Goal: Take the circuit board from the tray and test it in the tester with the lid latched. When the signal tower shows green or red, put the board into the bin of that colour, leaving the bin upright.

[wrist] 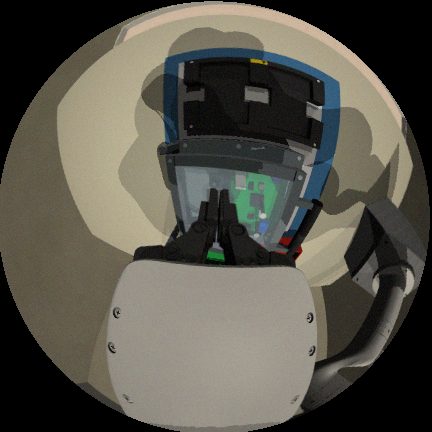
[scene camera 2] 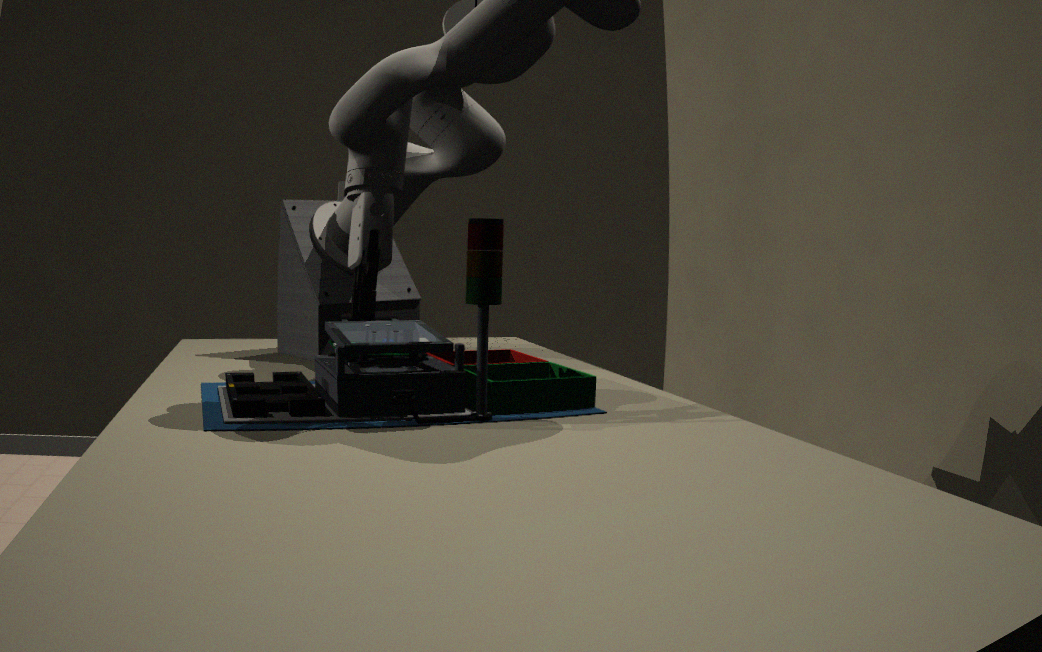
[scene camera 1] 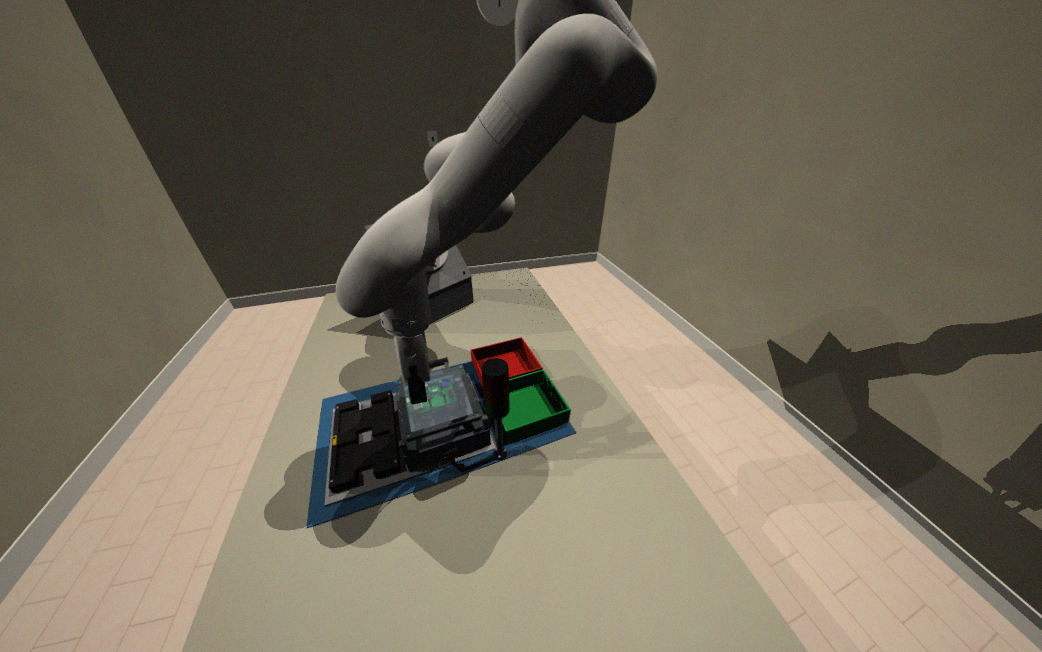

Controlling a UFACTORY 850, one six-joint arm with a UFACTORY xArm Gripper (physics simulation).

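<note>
The green circuit board [scene camera 1: 441, 393] [wrist: 255, 200] lies in the tester [scene camera 1: 453, 449] [scene camera 2: 391, 392] under the clear lid [scene camera 1: 462, 382] [scene camera 2: 388, 333] [wrist: 195, 180]. The lid spans the tester, with a gap below its front edge in scene camera 2. The latch state cannot be told. My gripper [scene camera 1: 417, 398] [wrist: 217, 200] is shut and empty, pointing down over the lid; whether its tips touch it is unclear. The tray [scene camera 1: 343, 469] [scene camera 2: 249, 405] [wrist: 220, 80] is black and holds no board. The signal tower [scene camera 1: 495, 388] [scene camera 2: 484, 262] shows dark red, amber and green segments, none clearly lit.
The green bin [scene camera 1: 541, 424] [scene camera 2: 537, 393] [wrist: 216, 256] and red bin [scene camera 1: 521, 369] [scene camera 2: 491, 355] [wrist: 287, 242] stand upright to the tester's right in scene camera 1. The tower's pole rises at the tester's front right corner. A blue mat [scene camera 1: 317, 492] [scene camera 2: 211, 407] [wrist: 327, 135] lies underneath.
</note>
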